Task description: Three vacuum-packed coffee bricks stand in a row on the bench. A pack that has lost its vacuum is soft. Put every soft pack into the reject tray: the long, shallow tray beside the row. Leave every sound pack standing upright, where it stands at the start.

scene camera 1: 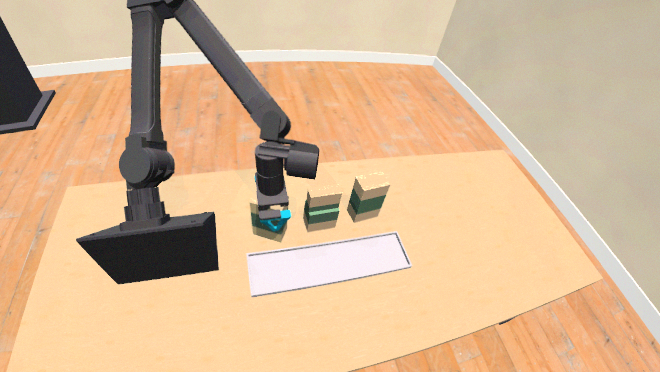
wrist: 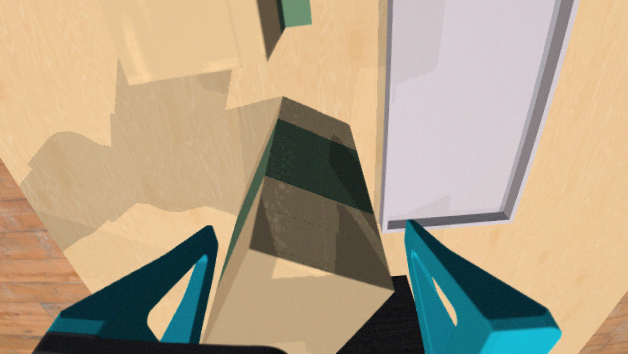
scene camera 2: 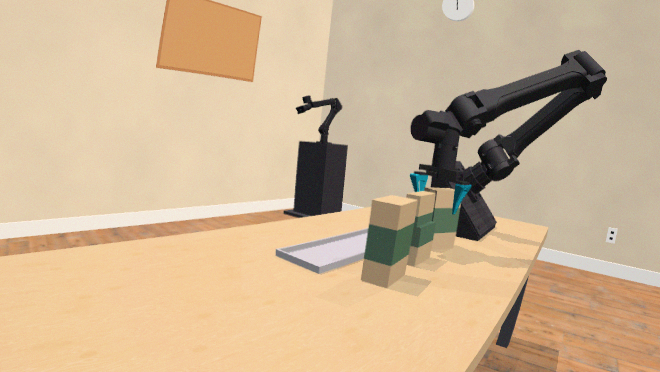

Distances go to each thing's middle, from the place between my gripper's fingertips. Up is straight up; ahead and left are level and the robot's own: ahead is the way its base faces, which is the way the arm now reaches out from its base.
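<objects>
Gripper 100 mm above reject tray (scene camera 1: pixel 275 271), 120 mm short of it, 120 mm to the left of it.
</objects>
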